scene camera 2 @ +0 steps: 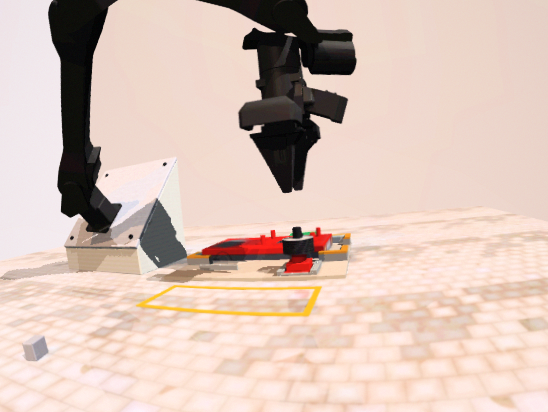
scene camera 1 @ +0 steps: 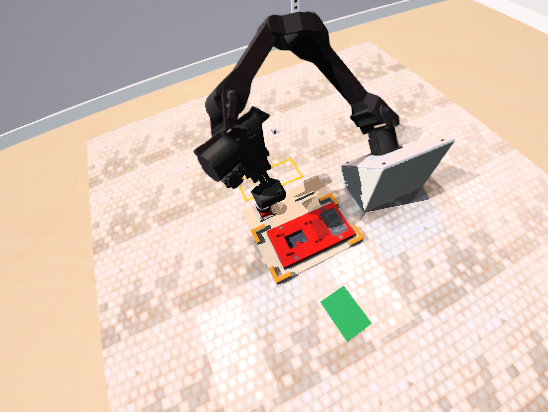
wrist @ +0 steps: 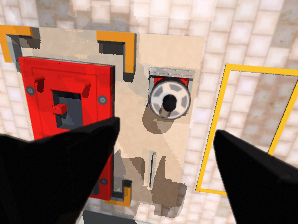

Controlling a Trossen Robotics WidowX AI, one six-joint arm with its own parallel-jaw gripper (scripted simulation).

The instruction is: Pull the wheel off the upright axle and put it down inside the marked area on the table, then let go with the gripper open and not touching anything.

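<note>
A wheel, a green patch and a red plate are visible. My gripper, which can also be seen in scene camera 1 and the wrist view, is open and holds nothing.
</note>
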